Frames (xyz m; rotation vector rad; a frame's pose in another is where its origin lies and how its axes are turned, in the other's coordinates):
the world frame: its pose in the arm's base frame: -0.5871 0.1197 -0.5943 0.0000 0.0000 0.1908
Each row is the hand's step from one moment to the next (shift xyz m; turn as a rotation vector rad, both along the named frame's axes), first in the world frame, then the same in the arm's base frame.
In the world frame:
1: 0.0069 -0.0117 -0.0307 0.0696 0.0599 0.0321
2: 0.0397 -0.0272 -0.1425 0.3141 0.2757 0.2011
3: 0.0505 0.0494 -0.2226 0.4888 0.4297 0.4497
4: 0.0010 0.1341 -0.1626 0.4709 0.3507 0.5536
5: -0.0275 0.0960 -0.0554 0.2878 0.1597 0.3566
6: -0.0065 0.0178 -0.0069 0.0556 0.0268 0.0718
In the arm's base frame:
1: 0.0090 -0.0102 -0.0307 0.0570 0.0720 0.0321
2: 0.0441 -0.0192 -0.1425 0.2561 0.3303 0.2011
3: 0.0402 0.0581 -0.2226 0.3984 0.5146 0.4497
4: -0.0244 0.1319 -0.1626 0.3958 0.4336 0.5536
5: -0.0452 0.0890 -0.0554 0.2523 0.2114 0.3566
6: -0.0098 0.0162 -0.0069 0.0495 0.0369 0.0718

